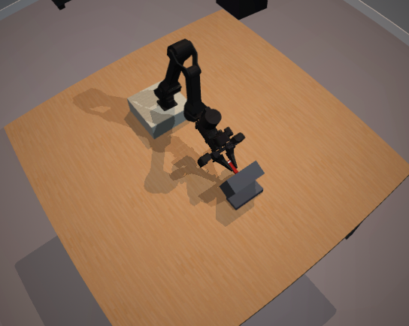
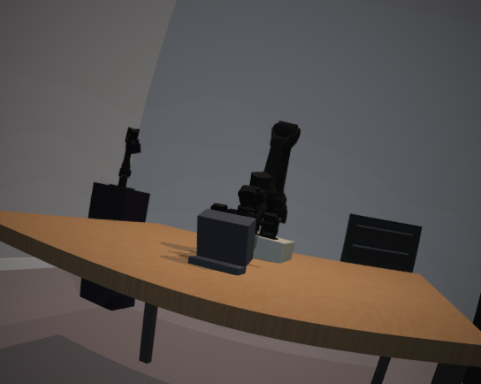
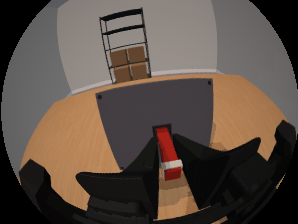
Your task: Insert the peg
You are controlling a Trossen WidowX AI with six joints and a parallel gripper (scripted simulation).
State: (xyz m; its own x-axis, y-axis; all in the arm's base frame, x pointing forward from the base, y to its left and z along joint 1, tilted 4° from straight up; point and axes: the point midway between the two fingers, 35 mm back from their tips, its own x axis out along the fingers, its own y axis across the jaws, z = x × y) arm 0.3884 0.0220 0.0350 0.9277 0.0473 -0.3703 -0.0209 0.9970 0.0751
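The dark red peg is 20 mm behind my gripper tip. Also, from my gripper tip: dark sloped panel (40 mm ahead, 20 mm below).
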